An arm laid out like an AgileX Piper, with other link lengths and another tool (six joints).
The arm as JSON. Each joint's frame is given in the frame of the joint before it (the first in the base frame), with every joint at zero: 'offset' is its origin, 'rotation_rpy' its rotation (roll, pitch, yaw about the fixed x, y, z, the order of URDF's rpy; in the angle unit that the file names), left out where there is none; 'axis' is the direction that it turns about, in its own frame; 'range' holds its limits. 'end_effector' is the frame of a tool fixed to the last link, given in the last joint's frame.
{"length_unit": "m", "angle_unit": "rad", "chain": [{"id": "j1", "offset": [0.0, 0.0, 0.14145], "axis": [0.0, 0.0, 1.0], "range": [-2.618, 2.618]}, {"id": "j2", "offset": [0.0, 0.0, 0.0], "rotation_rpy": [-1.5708, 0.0, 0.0], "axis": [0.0, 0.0, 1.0], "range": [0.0, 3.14]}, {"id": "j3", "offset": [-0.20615, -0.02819, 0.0], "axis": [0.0, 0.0, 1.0], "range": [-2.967, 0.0]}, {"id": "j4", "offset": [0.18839, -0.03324, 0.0], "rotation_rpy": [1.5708, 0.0, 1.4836], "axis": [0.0, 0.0, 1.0], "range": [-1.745, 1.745]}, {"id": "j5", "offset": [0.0, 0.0, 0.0], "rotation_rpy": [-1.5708, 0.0, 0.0], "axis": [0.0, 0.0, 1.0], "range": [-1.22, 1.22]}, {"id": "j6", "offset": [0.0, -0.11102, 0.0], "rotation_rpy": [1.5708, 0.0, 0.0], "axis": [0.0, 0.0, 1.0], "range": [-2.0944, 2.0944]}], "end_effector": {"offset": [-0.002, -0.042, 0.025], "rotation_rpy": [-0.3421, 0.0, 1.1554]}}
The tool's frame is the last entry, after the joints.
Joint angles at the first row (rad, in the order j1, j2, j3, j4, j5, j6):
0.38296 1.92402 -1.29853 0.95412 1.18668 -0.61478
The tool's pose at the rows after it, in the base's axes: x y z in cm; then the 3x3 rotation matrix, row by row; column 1 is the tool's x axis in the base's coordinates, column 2 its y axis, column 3 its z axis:
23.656 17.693 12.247; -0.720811 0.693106 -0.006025; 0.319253 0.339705 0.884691; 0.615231 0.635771 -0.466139
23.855 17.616 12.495; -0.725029 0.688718 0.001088; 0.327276 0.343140 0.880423; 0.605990 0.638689 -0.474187
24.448 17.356 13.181; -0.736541 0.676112 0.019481; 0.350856 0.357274 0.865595; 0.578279 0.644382 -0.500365
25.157 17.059 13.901; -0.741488 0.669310 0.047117; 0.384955 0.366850 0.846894; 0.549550 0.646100 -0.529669
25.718 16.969 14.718; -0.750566 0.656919 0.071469; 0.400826 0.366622 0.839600; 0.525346 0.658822 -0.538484
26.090 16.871 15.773; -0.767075 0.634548 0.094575; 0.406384 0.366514 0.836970; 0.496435 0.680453 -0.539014
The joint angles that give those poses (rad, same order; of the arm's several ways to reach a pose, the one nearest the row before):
0.38295 1.92403 -1.30014 0.95412 1.18668 -0.59770
0.38295 1.92051 -1.31361 0.93962 1.18669 -0.58136
0.38297 1.91443 -1.35734 0.89236 1.19108 -0.53204
0.38296 1.91305 -1.40977 0.84086 1.19495 -0.46917
0.38295 1.90736 -1.45080 0.81307 1.19900 -0.43345
0.38296 1.88820 -1.48028 0.79090 1.20351 -0.41287

